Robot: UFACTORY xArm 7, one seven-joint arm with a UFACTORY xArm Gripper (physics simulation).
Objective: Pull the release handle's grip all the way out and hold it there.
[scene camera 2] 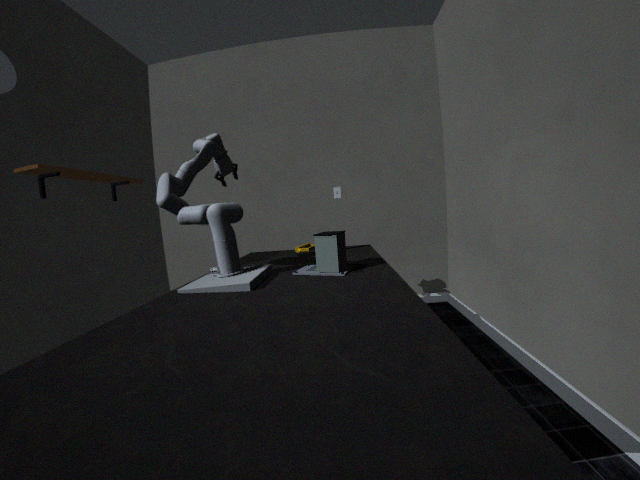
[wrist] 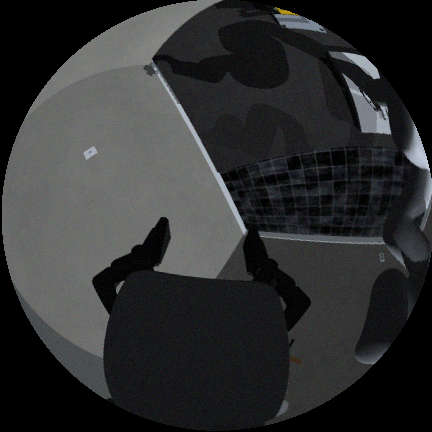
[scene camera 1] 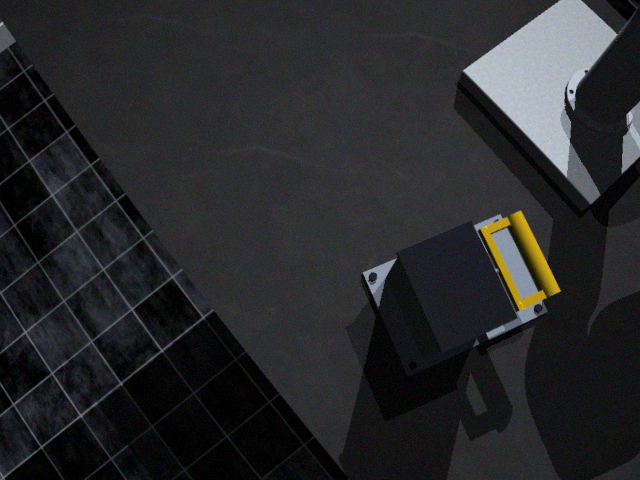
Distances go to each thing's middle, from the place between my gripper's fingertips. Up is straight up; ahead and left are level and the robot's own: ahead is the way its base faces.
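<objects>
Measured from the base plate (scene camera 1: 411,359), my hand is 48 cm above it and 44 cm to the left of it, and it is also 48 cm short of the plate.
</objects>
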